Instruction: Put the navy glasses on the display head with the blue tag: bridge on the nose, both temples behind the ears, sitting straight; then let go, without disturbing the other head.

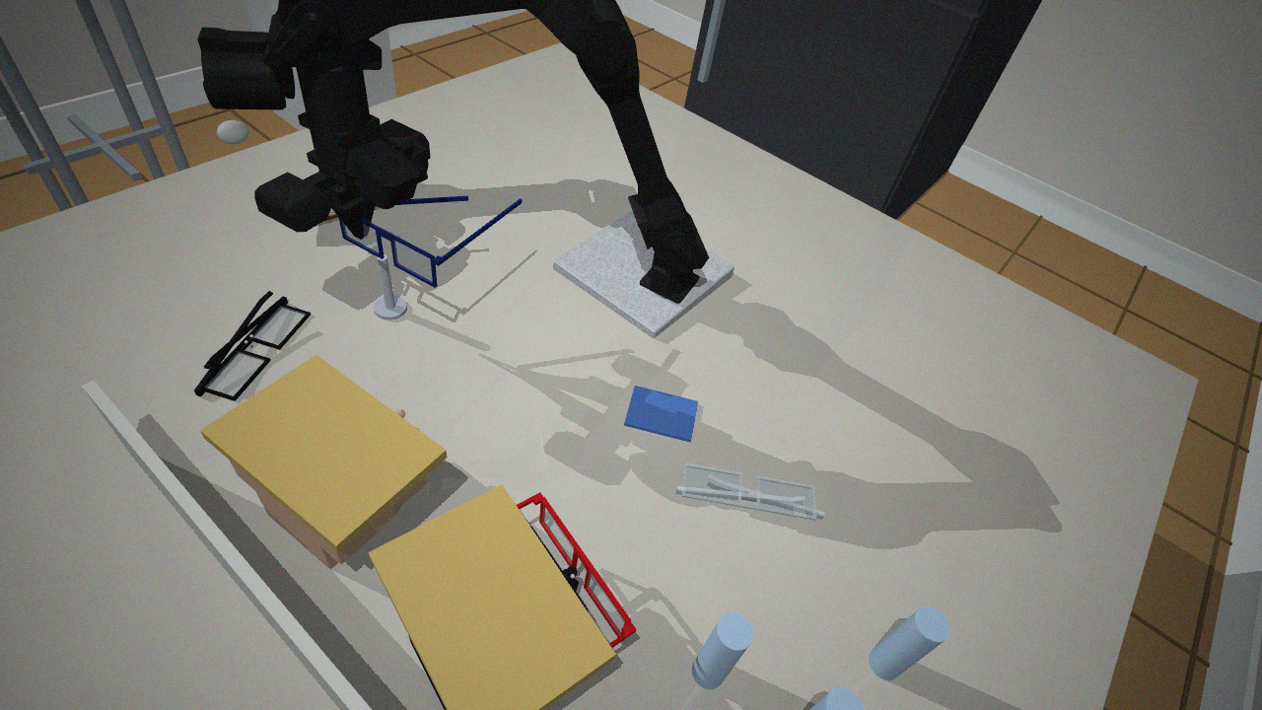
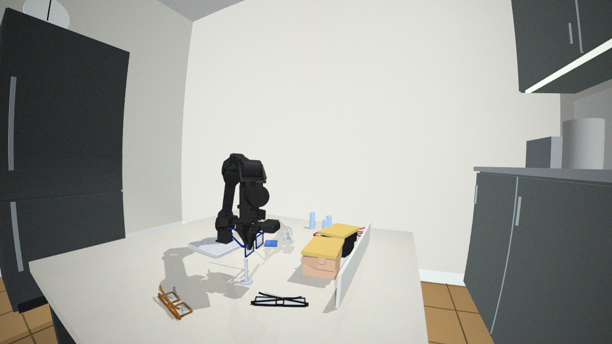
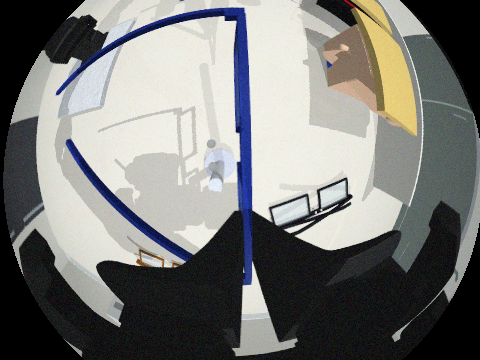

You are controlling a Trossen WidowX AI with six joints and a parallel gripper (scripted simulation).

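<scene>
My gripper tip is now 2 cm past the grey post stand, 1 cm to the right of it and 10 cm above it. Also, from my gripper tip: white panel 34 cm ahead, 25 cm to the left, 7 cm below; blue card 8 cm behind, 37 cm to the left, 12 cm below; skin-coloured display head 19 cm ahead, 17 cm to the left, 7 cm below.
</scene>
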